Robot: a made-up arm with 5 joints.
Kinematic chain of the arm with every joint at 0, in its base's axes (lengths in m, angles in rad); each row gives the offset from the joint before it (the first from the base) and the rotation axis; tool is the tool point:
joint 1: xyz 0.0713 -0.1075 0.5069 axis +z
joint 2: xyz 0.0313 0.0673 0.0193 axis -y
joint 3: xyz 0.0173 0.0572 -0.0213 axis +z
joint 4: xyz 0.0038 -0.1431 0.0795 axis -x
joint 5: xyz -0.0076 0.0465 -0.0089 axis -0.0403 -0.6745 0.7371
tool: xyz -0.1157 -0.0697 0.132
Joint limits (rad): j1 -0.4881..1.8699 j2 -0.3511..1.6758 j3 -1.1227..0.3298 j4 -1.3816..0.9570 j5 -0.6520..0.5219
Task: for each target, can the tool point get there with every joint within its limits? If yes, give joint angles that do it. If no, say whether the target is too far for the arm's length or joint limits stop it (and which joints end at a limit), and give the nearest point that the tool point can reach.
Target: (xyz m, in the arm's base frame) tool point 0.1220 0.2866 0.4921
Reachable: no: joint limits stop it (at a limit: joint 1, joint 3, joint 4) | nearest point 0.0537 0.1381 0.4940 | short by 0.163 m
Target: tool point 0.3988 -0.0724 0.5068
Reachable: no: joint limits stop it (at a limit: joint 1, joint 2, joint 4, joint 5) | nearest point 0.2702 -0.1254 0.5138 | short by 0.139 m
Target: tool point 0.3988 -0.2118 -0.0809
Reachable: no: too far | nearest point 0.1355 -0.1558 0.2800 | short by 0.450 m
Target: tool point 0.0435 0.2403 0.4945
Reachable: no: joint limits stop it (at a limit: joint 1, joint 3) | nearest point 0.0323 0.1438 0.4996 | short by 0.097 m
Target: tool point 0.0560 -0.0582 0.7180
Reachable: yes | joints 0.0789 -0.1545 0.1348 0.5530 -0.3740
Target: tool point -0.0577 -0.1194 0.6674
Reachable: yes | joints 0.0517 0.2760 -0.0865 0.2564 0.0657
